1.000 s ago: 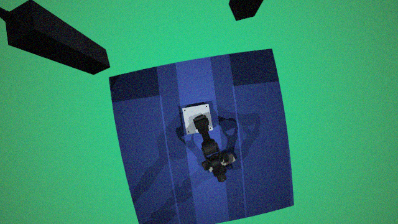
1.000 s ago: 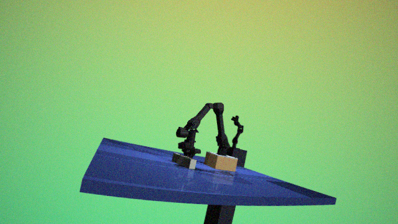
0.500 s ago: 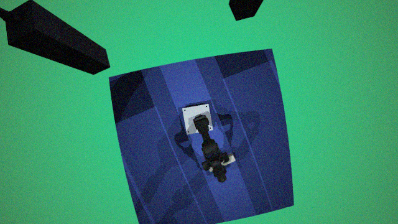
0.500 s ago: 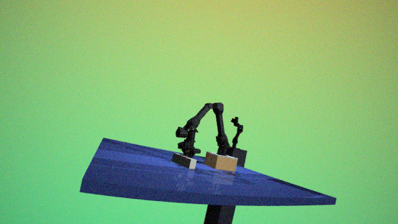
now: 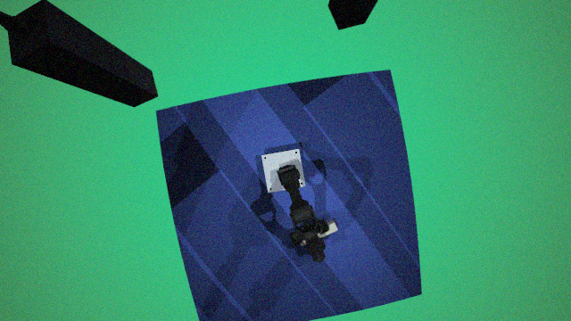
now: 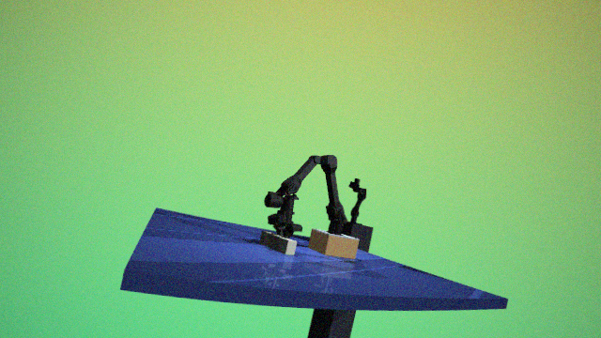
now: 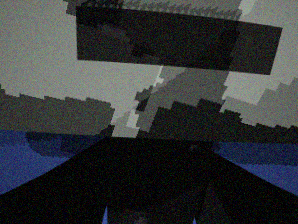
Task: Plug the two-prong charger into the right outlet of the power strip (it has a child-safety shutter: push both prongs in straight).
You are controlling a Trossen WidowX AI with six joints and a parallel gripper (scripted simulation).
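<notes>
Right now the two-prong charger is 20 mm ahead of my gripper tip and 10 mm above it.
</notes>
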